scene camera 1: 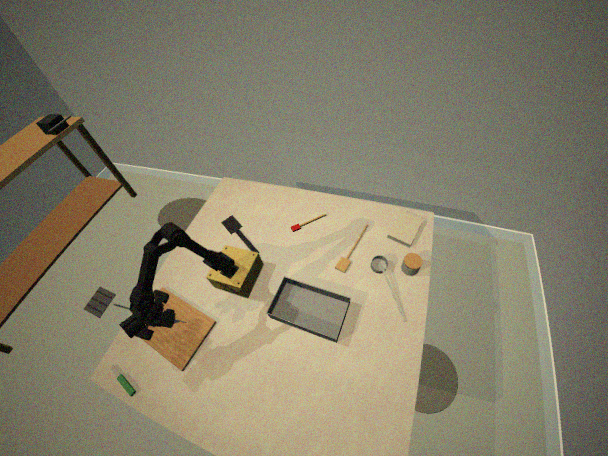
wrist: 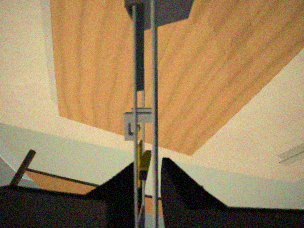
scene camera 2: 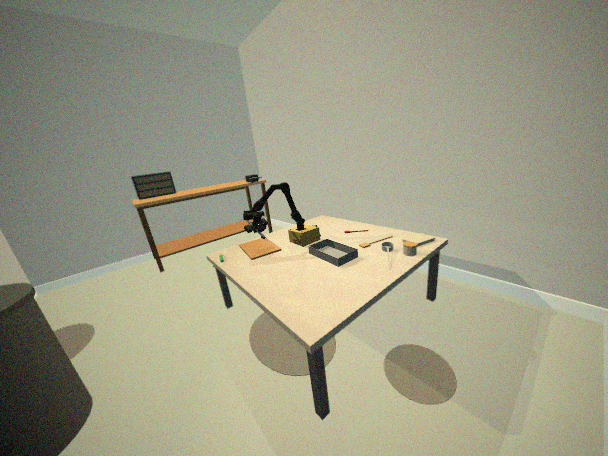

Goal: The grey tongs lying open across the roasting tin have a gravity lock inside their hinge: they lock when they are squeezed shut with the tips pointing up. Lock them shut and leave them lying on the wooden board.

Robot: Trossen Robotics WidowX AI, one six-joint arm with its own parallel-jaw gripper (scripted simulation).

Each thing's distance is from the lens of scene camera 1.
wooden board (scene camera 1: 178, 345): 1.29 m
roasting tin (scene camera 1: 321, 312): 1.16 m
The marked spots on the wooden board and the roasting tin are 0.63 m apart.
